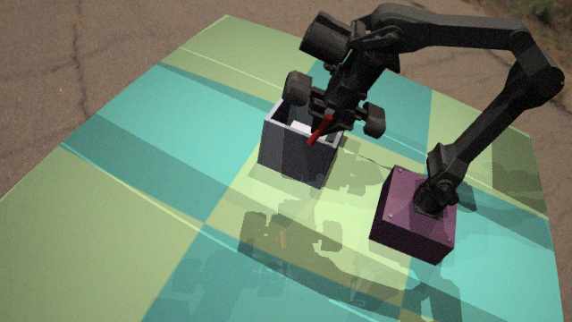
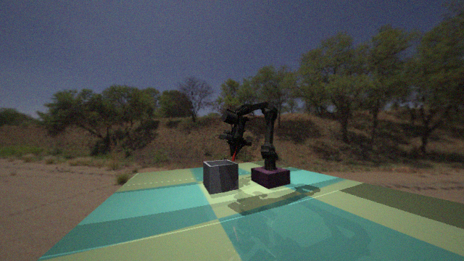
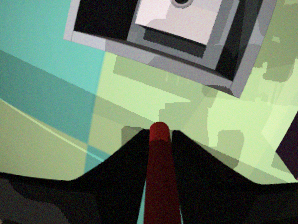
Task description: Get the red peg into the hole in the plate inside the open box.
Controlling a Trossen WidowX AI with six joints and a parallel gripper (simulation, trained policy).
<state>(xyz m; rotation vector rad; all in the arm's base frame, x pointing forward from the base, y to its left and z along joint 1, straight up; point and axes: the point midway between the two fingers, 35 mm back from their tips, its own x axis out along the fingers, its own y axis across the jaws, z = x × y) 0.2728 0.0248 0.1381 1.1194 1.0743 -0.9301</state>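
Now: the plate 30 mm ahead of my gripper tip, 110 mm to the right of it and 140 mm below it. The rest, counted from my gripper tip: red peg: 10 mm behind, 10 mm to the left, 20 mm above.
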